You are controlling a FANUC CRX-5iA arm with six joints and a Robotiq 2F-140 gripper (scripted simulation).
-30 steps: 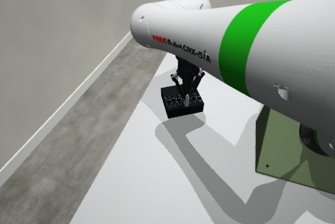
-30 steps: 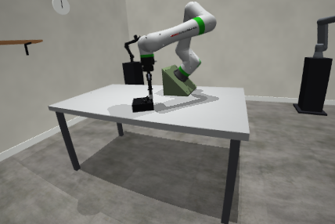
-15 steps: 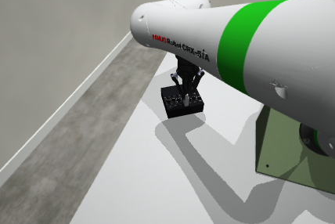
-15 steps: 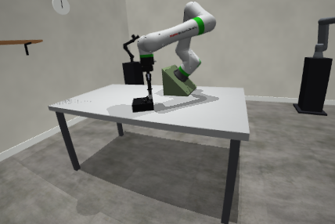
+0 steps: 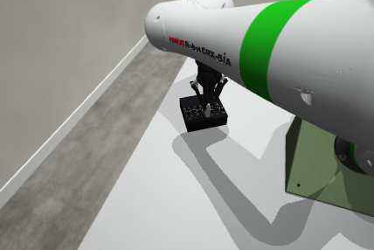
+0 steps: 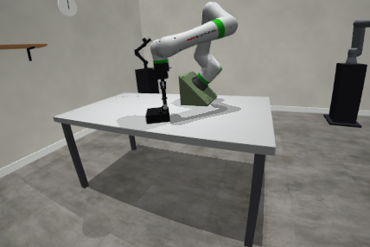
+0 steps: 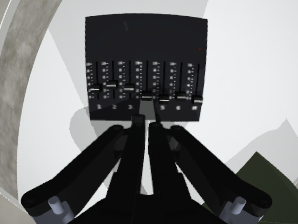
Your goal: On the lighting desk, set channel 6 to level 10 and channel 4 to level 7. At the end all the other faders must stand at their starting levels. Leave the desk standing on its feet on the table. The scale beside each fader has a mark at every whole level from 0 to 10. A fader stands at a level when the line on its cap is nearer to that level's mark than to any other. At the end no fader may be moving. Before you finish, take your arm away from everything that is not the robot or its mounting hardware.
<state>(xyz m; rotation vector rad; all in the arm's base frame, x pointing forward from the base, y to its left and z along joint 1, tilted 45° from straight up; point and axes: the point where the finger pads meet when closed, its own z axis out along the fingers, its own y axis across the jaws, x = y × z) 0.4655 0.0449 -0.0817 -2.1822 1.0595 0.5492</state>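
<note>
Right now the fader cap is 5 cm to the right of my hand, 5 cm behind it and 3 cm below it.
</note>
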